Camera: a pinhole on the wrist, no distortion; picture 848 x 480 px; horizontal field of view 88.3 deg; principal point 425.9 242.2 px. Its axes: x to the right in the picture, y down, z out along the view. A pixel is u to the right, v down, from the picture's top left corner.
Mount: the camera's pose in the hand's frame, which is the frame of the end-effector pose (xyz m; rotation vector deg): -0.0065 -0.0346 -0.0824 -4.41 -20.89 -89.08
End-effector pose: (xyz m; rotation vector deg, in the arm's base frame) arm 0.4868 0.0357 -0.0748 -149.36 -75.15 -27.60
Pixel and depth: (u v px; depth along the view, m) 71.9 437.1 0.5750
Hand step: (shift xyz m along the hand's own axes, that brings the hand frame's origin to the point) 0.1543 0.5785 0.3780
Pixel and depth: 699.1 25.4 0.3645
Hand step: -0.2558 -0.1576 0.2922
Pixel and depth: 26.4 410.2 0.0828
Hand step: 0.0119 0.0618 -0.0194
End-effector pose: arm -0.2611 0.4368 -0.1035 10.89 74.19 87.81
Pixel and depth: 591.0 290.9 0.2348
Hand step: -0.0253 -0.0544 0.1685
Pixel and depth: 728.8 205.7 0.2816
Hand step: -0.0853 -0.1451 0.2332
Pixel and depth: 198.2 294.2 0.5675
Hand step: -0.0345 0.4081 0.3839
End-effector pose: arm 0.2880 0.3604 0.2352 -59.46 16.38 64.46
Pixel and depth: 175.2 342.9 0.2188
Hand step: 0.0070 0.1478 0.0986
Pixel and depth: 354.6 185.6 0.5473
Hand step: -0.1724 0.2005 0.3969
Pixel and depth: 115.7 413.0 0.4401
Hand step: 0.0916 0.3916 0.2778
